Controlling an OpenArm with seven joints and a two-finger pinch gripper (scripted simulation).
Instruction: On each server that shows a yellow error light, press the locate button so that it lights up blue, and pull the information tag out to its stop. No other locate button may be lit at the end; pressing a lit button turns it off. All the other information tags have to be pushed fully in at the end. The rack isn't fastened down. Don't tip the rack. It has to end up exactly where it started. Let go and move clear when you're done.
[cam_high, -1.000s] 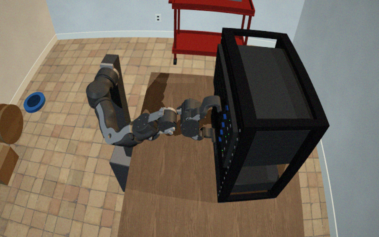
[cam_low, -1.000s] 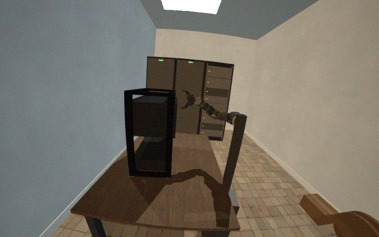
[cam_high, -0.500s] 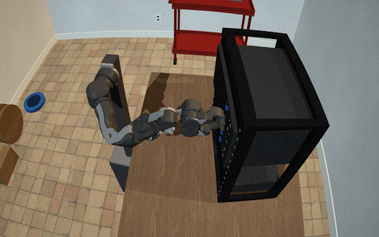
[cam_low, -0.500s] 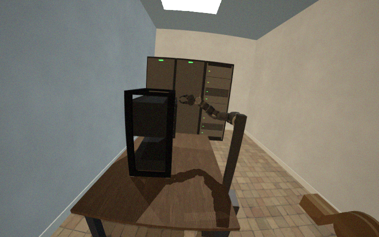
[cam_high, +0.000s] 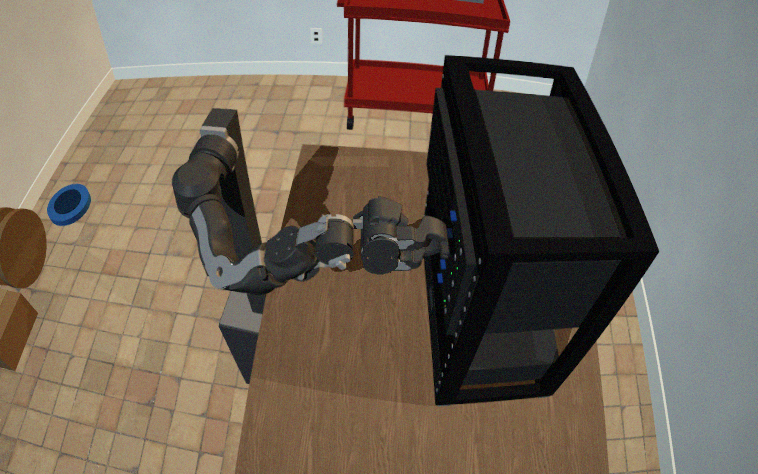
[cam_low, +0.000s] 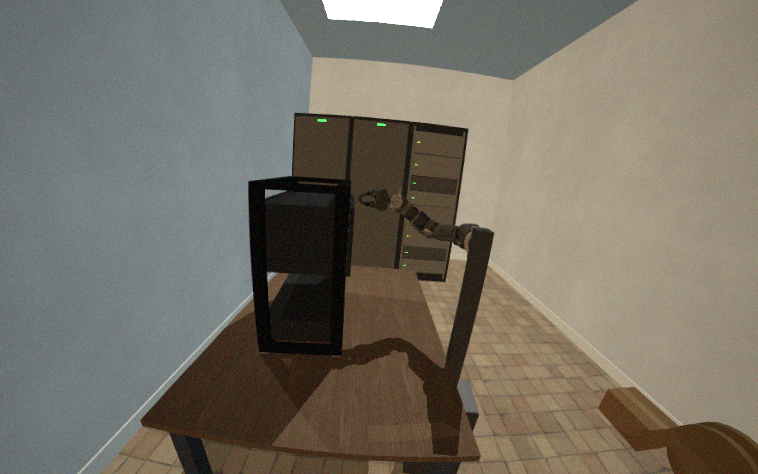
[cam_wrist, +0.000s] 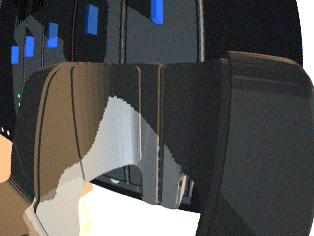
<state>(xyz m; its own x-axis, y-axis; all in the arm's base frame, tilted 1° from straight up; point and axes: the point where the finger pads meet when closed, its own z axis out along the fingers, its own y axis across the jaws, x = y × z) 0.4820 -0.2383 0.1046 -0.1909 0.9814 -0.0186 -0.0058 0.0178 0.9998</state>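
The information tag lies 190 mm below my hand, 70 mm to the left of it and 50 mm ahead of it. The rest, counted from my hand: grey locate button: 190 mm below, 30 mm ahead.
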